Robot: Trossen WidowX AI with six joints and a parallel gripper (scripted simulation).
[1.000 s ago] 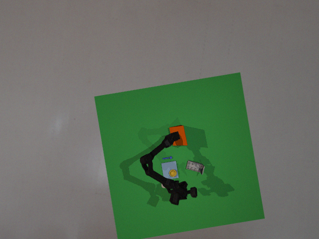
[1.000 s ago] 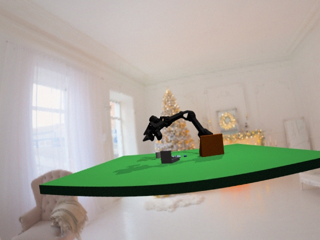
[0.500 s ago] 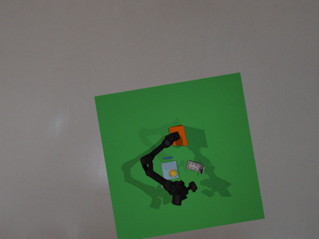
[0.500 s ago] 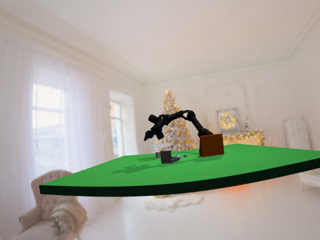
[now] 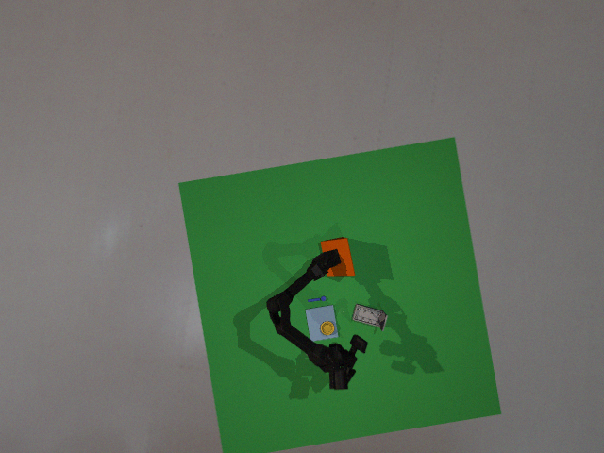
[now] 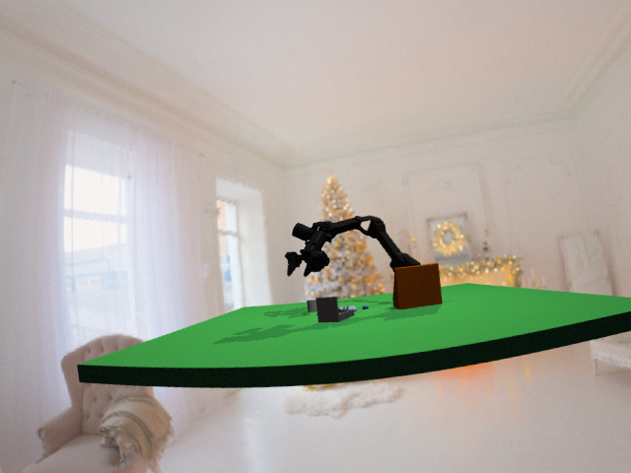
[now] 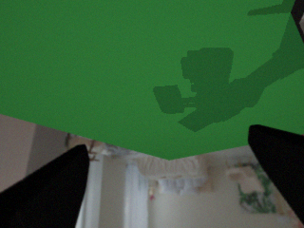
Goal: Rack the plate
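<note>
My gripper tip is now 12 cm past the yellow plate, 9 cm to the left of it and 14 cm above it. Round my gripper tip: dish rack: 12 cm behind, 10 cm to the left, 13 cm below; then white cylinder: 5 cm behind, 19 cm to the right, 13 cm below; then blue utensil: 25 cm behind, 9 cm to the right, 15 cm below.
</note>
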